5 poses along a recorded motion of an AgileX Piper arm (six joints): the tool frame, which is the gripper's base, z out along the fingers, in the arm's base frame.
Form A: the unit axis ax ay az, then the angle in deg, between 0 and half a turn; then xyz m.
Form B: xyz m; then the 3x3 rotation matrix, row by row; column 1 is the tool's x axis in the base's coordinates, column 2 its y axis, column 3 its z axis. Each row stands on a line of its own. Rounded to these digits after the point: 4 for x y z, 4 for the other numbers.
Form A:
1: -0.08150 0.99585 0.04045 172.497 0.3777 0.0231 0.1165
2: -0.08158 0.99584 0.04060 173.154 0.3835 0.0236 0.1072
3: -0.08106 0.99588 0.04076 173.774 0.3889 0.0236 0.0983
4: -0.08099 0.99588 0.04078 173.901 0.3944 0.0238 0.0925
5: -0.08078 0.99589 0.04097 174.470 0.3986 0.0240 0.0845
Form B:
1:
0.3777 0.0231 0.1165
-0.9782 -0.1669 0.1235
-0.1563 0.9835 0.0909
-0.1366 0.0696 -0.9882

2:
0.3835 0.0236 0.1072
-0.9796 -0.1667 0.1121
-0.1571 0.9835 0.0903
-0.1253 0.0708 -0.9896

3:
0.3889 0.0236 0.0983
-0.9810 -0.1654 0.1014
-0.1566 0.9836 0.0897
-0.1146 0.0722 -0.9908

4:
0.3944 0.0238 0.0925
-0.9813 -0.1652 0.0992
-0.1565 0.9836 0.0896
-0.1124 0.0724 -0.9910

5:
0.3986 0.0240 0.0845
-0.9823 -0.1645 0.0894
-0.1566 0.9836 0.0892
-0.1026 0.0736 -0.9920

